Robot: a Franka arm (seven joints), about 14 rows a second.
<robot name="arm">
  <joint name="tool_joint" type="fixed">
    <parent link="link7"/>
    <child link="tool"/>
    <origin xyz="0 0 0.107" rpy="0 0 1.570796"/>
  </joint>
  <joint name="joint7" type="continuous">
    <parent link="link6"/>
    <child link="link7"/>
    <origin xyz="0.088 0 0" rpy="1.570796 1.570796 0"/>
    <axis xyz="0 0 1"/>
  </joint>
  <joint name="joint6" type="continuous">
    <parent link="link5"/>
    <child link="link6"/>
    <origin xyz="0 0 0" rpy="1.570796 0 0"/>
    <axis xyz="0 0 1"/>
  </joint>
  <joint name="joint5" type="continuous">
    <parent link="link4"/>
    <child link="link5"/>
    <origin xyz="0.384 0.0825 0" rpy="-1.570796 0 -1.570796"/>
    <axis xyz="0 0 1"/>
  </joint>
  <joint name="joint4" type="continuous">
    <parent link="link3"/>
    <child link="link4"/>
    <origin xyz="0 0.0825 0" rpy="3.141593 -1.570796 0"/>
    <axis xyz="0 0 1"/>
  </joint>
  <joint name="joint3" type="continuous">
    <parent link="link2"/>
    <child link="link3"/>
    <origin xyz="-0.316 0 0" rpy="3.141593 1.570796 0"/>
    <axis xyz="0 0 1"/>
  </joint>
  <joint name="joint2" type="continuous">
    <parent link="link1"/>
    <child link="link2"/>
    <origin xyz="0 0 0" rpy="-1.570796 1.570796 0"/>
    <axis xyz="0 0 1"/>
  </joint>
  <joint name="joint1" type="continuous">
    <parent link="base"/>
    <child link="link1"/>
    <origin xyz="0 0 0.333" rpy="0 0 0"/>
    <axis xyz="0 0 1"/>
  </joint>
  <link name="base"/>
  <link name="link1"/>
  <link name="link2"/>
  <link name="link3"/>
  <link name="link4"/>
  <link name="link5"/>
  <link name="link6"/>
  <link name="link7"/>
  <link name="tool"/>
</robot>
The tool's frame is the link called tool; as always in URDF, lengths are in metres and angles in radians. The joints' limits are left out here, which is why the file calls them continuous.
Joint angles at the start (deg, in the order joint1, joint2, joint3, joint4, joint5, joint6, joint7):
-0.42 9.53 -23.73 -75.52 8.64 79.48 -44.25
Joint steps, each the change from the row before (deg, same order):
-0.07 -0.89 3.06 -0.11 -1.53 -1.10 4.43
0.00 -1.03 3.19 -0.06 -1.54 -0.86 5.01
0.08 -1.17 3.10 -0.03 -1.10 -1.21 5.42
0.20 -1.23 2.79 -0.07 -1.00 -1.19 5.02
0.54 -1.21 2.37 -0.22 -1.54 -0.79 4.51
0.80 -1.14 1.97 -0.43 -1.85 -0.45 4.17
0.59 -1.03 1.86 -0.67 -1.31 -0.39 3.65
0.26 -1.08 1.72 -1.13 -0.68 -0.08 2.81
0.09 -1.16 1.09 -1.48 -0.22 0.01 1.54
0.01 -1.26 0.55 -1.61 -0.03 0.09 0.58
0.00 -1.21 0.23 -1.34 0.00 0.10 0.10
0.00 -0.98 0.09 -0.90 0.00 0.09 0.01
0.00 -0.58 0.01 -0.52 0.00 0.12 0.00
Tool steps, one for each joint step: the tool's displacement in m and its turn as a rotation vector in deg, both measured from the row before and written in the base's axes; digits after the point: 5 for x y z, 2 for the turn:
0.00170 0.02356 0.00438 -0.73 1.26 -1.53
0.00071 0.02537 0.00682 -1.05 0.79 -1.95
-0.00193 0.02664 0.00837 -0.77 0.74 -2.31
-0.00405 0.02523 0.00897 -0.85 0.55 -2.11
-0.00474 0.02324 0.00829 -1.54 0.27 -1.82
-0.00487 0.02113 0.00658 -1.95 0.05 -1.72
-0.00495 0.01922 0.00385 -1.44 0.11 -1.44
-0.00516 0.01620 0.00117 -0.81 0.09 -0.95
-0.00587 0.00996 -0.00075 -0.30 0.27 -0.39
-0.00651 0.00476 -0.00088 -0.05 0.24 -0.02
-0.00644 0.00185 0.00061 0.02 0.03 0.14
-0.00534 0.00062 0.00182 0.02 -0.17 0.08
-0.00304 -0.00002 0.00122 0.02 -0.18 0.02

